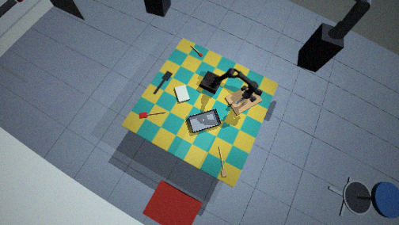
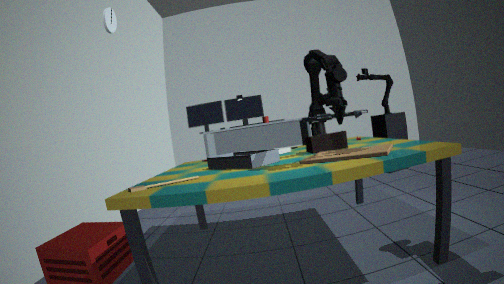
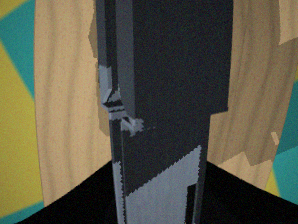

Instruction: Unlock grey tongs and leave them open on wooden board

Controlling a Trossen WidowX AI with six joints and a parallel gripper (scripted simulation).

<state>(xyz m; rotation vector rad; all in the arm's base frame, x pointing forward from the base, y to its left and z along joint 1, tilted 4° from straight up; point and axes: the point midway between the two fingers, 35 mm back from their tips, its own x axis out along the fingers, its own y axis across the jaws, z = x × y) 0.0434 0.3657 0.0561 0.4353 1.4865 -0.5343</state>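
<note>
Now: gripper tip 20 mm past the yellow lock piece, 20 mm to the right of it and 40 mm below it. The rest, counted from my gripper tip: wooden board 30 mm behind, 120 mm below; then white block 140 mm ahead, 670 mm to the right, 110 mm below; then roasting tin 360 mm ahead, 340 mm to the right, 100 mm below.
</note>
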